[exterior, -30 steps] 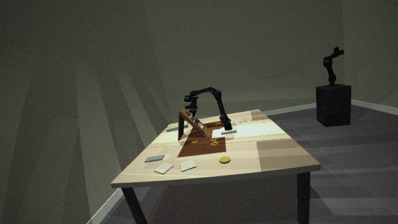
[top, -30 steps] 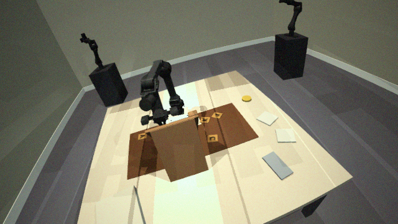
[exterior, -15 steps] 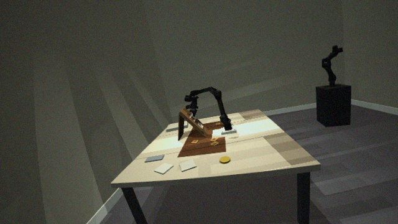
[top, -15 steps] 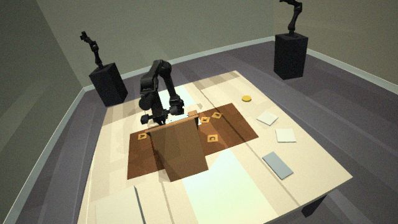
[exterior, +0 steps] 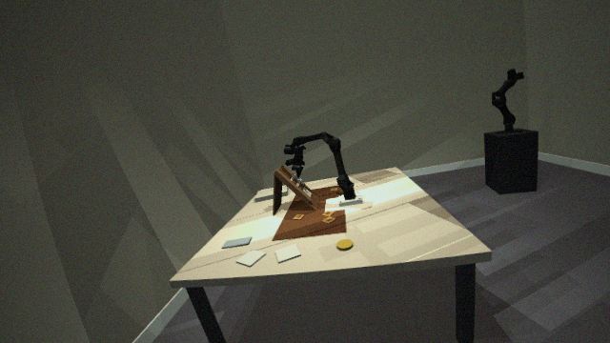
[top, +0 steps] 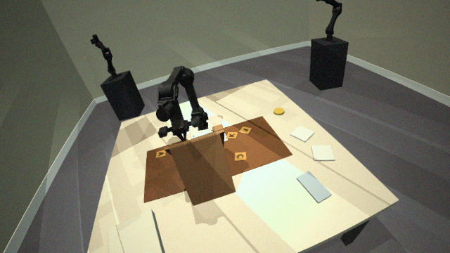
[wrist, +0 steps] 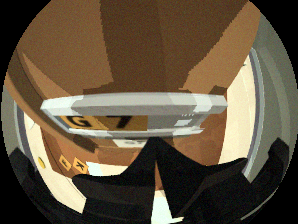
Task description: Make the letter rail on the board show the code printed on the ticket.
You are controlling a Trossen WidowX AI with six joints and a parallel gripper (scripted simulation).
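Now: gripper tip 10 mm short of the orange tile marked 7, 40 mm to the right of it and 10 mm above it. Also, from my gripper tip: brown mat: 140 mm behind, 70 mm to the left, 190 mm below; then white ticket: 40 mm behind, 20 mm to the left, 100 mm below; then orange tile marked g: 90 mm to the left, 10 mm below.
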